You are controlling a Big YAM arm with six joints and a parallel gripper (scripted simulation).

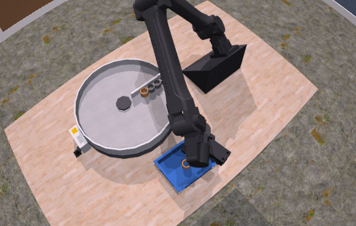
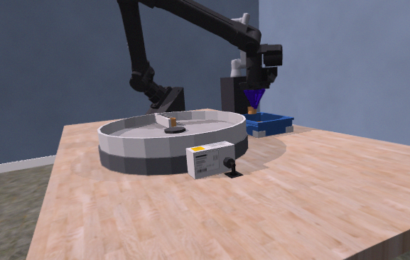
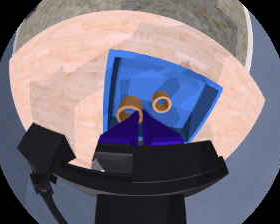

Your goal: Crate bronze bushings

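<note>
The blue crate lies 4 cm ahead of my hand, 1 cm to the right of it and 6 cm below it. Round my hand: grey turning table 5 cm ahead, 35 cm to the right, 3 cm below.
</note>
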